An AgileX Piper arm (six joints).
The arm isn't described. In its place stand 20 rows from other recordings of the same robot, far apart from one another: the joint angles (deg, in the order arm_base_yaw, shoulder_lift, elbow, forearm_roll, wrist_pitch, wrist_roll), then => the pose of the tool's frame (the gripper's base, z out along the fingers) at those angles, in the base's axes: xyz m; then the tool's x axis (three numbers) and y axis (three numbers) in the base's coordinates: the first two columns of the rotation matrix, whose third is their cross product.
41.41 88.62 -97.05 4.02 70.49 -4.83 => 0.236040 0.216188 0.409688 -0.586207 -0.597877 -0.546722 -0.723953 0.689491 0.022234
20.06 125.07 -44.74 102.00 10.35 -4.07 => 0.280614 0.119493 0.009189 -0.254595 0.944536 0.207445 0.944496 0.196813 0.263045
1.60 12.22 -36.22 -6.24 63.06 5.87 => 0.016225 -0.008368 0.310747 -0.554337 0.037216 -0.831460 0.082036 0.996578 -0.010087
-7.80 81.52 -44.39 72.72 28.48 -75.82 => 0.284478 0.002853 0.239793 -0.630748 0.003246 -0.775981 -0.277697 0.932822 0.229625
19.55 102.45 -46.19 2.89 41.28 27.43 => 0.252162 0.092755 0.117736 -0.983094 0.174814 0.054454 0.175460 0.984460 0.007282
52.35 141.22 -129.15 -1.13 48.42 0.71 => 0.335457 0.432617 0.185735 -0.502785 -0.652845 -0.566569 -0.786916 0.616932 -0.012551
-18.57 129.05 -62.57 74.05 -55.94 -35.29 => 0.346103 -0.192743 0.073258 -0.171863 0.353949 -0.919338 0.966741 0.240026 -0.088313
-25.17 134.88 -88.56 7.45 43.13 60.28 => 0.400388 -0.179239 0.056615 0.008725 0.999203 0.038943 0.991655 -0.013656 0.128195
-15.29 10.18 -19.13 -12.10 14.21 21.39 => 0.054527 -0.019761 0.292754 0.053124 0.159023 -0.985845 0.308450 0.936349 0.167661
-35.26 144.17 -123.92 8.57 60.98 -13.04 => 0.432389 -0.291173 0.124715 -0.866866 0.425877 -0.259175 0.418043 0.904199 0.087547
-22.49 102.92 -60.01 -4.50 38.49 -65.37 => 0.306543 -0.131721 0.164571 -0.689645 -0.722991 -0.040911 -0.696092 0.677441 -0.237760
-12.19 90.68 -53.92 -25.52 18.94 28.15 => 0.315848 -0.081250 0.223643 -0.715643 0.222582 -0.662052 0.347618 0.935637 -0.061195
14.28 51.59 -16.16 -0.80 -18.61 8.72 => 0.165822 0.042624 0.241570 -0.231433 0.084023 -0.969216 -0.220958 0.965687 0.136478
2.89 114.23 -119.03 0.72 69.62 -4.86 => 0.439593 0.023265 0.350342 -0.856051 -0.123673 -0.501879 -0.125527 0.991629 -0.030246
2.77 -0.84 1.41 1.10 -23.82 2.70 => 0.045513 0.001496 0.241803 0.468980 0.087407 -0.878873 -0.071970 0.995564 0.060608
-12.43 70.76 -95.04 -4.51 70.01 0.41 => 0.213589 -0.053964 0.485002 -0.641718 0.121222 -0.757300 0.256731 0.964416 -0.063172
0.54 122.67 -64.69 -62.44 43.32 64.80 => 0.370763 -0.051856 0.082646 -0.932110 0.135246 -0.335975 0.308165 0.783531 -0.539549
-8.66 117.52 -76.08 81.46 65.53 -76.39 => 0.410266 0.020366 0.192051 -0.750486 0.065811 -0.657601 -0.536758 0.519812 0.664595
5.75 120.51 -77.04 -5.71 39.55 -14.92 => 0.404229 0.034909 0.119108 -0.889257 -0.421536 -0.177564 -0.403852 0.905836 -0.127923
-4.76 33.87 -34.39 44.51 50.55 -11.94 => 0.100642 0.041051 0.314116 -0.669096 0.344979 -0.658256 -0.149647 0.805050 0.574021
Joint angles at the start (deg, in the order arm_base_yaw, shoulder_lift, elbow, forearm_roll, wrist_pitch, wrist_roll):
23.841, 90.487, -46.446, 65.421, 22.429, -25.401
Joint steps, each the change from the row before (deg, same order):
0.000, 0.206, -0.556, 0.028, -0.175, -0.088
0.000, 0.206, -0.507, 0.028, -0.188, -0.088
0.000, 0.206, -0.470, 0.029, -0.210, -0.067
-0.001, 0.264, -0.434, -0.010, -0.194, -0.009
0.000, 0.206, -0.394, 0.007, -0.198, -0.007
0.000, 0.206, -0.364, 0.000, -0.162, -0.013
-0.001, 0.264, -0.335, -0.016, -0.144, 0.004
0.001, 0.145, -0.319, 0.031, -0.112, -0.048
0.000, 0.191, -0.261, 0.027, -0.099, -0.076
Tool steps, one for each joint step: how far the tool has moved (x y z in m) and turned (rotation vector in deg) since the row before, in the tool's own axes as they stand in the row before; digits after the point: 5 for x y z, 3 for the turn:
-0.00244, 0.00145, 0.00036, -0.138, -0.420, -0.183
-0.00224, 0.00124, 0.00042, -0.103, -0.396, -0.165
-0.00211, 0.00108, 0.00047, -0.073, -0.389, -0.130
-0.00187, 0.00074, 0.00079, -0.011, -0.300, -0.075
-0.00176, 0.00077, 0.00056, -0.026, -0.319, -0.063
-0.00157, 0.00067, 0.00060, -0.022, -0.263, -0.065
-0.00135, 0.00038, 0.00091, 0.026, -0.181, -0.034
-0.00137, 0.00073, 0.00037, -0.064, -0.234, -0.077
-0.00105, 0.00037, 0.00065, -0.007, -0.145, -0.074

